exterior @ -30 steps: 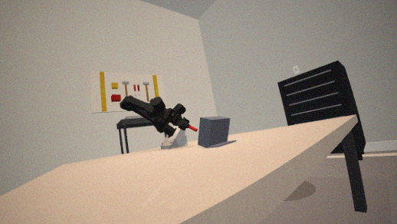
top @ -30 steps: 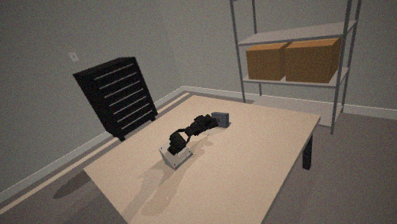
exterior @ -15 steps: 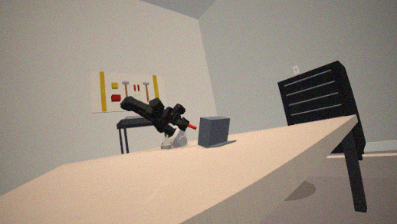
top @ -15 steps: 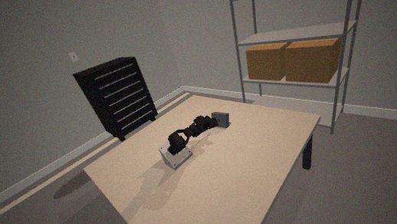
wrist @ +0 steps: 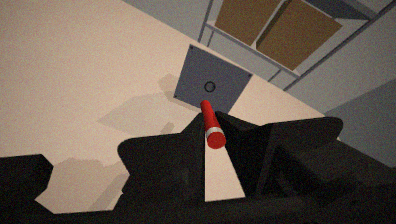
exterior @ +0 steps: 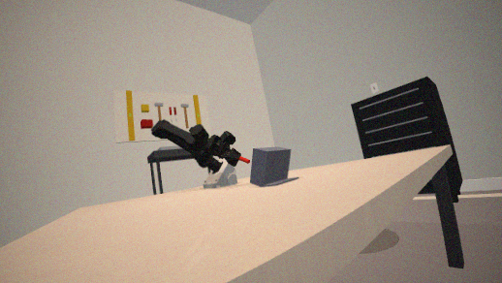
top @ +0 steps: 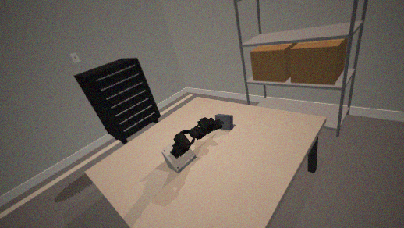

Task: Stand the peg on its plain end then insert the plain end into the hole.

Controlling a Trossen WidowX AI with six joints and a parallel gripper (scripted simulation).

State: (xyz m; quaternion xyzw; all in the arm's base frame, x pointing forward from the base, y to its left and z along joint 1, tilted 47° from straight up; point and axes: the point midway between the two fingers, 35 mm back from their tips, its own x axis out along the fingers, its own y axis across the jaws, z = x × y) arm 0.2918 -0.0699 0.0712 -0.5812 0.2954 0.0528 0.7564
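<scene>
My gripper tip is 13 cm short of the grey sloped panel, 1 cm to the right of it and 5 cm above it. Round my gripper tip: red peg (2 cm behind, 1 cm above).
</scene>
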